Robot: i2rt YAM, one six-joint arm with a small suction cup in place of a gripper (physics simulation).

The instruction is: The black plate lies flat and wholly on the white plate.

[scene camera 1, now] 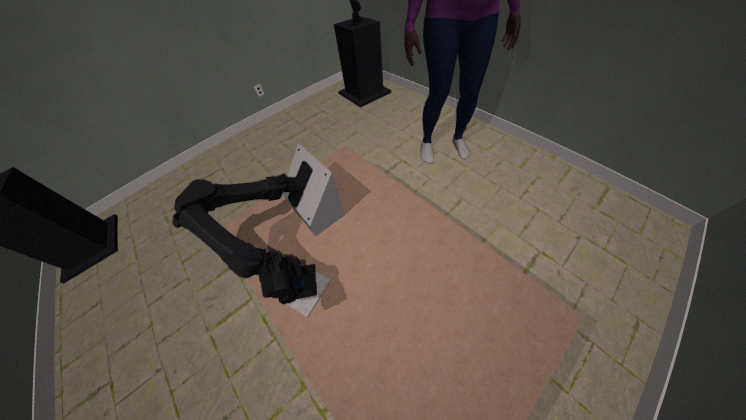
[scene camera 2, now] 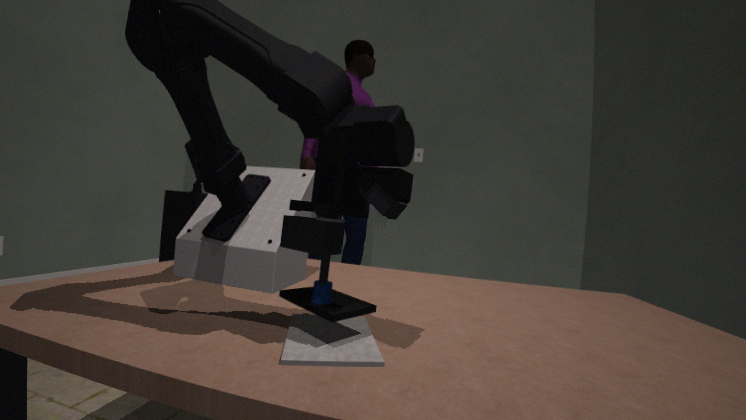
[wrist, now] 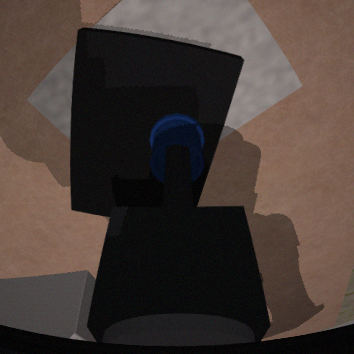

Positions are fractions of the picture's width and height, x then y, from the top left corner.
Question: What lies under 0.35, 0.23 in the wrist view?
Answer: A black plate.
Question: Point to my suction cup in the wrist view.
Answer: At 0.50, 0.36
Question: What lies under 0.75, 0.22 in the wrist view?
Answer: A white plate.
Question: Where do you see a black plate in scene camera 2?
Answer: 0.46, 0.73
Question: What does my suction cup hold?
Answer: A black plate.
